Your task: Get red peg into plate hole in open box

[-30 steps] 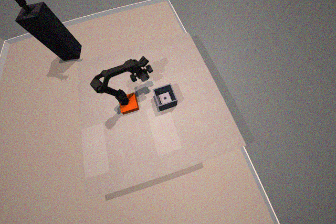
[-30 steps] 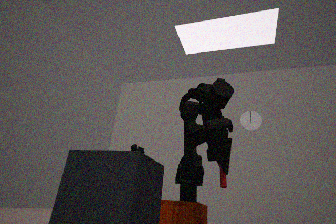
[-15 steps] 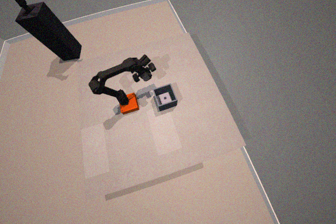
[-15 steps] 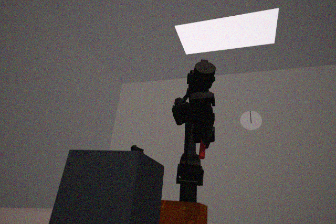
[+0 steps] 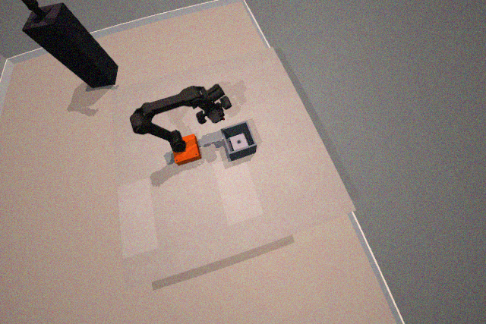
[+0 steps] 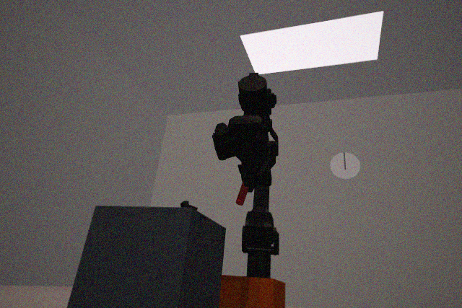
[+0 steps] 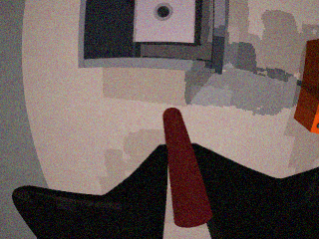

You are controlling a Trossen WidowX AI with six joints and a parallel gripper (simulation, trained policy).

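Right now the light grey plate is 80 mm ahead of my gripper tip, 110 mm to the right of it and 160 mm below it. The rest, counted from my gripper tip: red peg: 10 mm to the right, 10 mm above.
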